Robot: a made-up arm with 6 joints. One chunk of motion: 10 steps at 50 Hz.
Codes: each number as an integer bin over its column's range. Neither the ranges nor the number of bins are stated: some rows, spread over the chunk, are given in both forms.
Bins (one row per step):
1: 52 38 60 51 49 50
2: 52 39 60 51 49 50
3: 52 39 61 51 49 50
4: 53 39 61 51 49 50
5: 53 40 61 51 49 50
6: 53 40 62 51 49 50
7: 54 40 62 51 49 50
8: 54 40 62 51 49 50
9: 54 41 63 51 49 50
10: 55 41 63 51 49 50
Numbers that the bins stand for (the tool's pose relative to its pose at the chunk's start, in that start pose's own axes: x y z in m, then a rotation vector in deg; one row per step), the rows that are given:
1: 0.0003 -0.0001 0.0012 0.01 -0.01 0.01
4: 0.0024 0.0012 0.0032 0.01 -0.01 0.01
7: 0.0045 0.0025 0.0053 0.01 -0.01 0.01
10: 0.0067 0.0038 0.0073 0.01 -0.01 0.01
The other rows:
2: 0.0003 0.0012 0.0012 0.01 -0.01 0.01
3: 0.0003 0.0012 0.0032 0.01 -0.01 0.01
5: 0.0024 0.0025 0.0032 0.01 -0.01 0.01
6: 0.0024 0.0025 0.0053 0.01 -0.01 0.01
8: 0.0045 0.0025 0.0053 0.01 -0.01 0.01
9: 0.0045 0.0038 0.0073 0.01 -0.01 0.01

